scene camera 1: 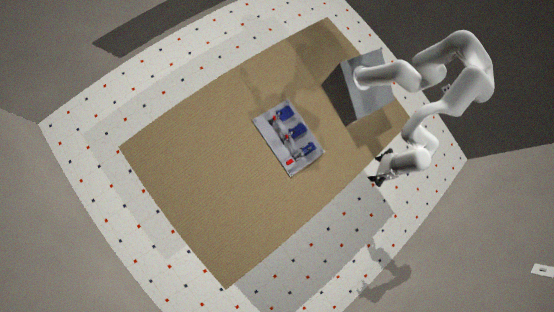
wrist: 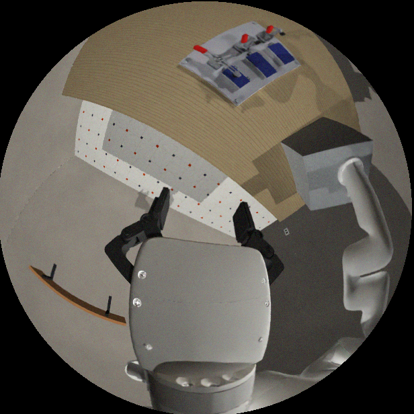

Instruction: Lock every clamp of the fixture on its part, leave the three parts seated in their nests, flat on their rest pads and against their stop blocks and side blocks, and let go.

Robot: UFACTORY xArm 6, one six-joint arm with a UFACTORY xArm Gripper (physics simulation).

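Places are measured from the arm's base along level axes (x back, y left, z down), in metres.
Pixels of known places: gripper, fingertip midpoint: (scene camera 1: 374, 169); arm's base, origin of the base link: (scene camera 1: 361, 78).
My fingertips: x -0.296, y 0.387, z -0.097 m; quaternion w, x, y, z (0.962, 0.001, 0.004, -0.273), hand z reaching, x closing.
Note:
For each thing: its top centre in the pictures, then the offset to it from my fingertips. "spot": a spot on its surface instead. Level surfaces: height alone.
- pale grey plate, surface spot: (scene camera 1: 270, 137) spot: dx -0.235, dy -0.373, dz +0.295 m
- end part, surface spot: (scene camera 1: 308, 148) spot: dx -0.107, dy -0.225, dz +0.254 m
- clamp's red handle, middle of its top: (scene camera 1: 290, 161) dx -0.227, dy -0.216, dz +0.248 m
- middle part, middle of its top: (scene camera 1: 298, 130) dx -0.092, dy -0.332, dz +0.279 m
- far part, middle of its top: (scene camera 1: 285, 113) dx -0.102, dy -0.442, dz +0.274 m
- brown table top, its level: dz +0.310 m
The fixture is a pale grey plate (scene camera 1: 270, 137) (wrist: 245, 92) with three blue parts in a row. The end part (scene camera 1: 308, 148) (wrist: 242, 83) has a clamp arm over it, and that clamp's red handle (scene camera 1: 289, 162) (wrist: 200, 49) lies low, pointing away from the part. The middle part (scene camera 1: 298, 131) (wrist: 261, 64) and far part (scene camera 1: 286, 112) (wrist: 282, 53) have clamps whose red handles (scene camera 1: 286, 136) (wrist: 244, 38) (scene camera 1: 274, 118) (wrist: 270, 29) look raised. Seating against the blocks is too small to tell. My gripper (scene camera 1: 373, 168) (wrist: 204, 202) is open and empty, well away from the fixture.
The fixture lies on a brown table top (scene camera 1: 200, 150) (wrist: 135, 65). A grey box-shaped pedestal (scene camera 1: 372, 100) (wrist: 325, 180) carries the arm's base at the table's edge. A dotted pale mat (scene camera 1: 325, 240) (wrist: 145, 145) surrounds the table top. An orange curved bar (wrist: 75, 298) shows low left in the wrist view.

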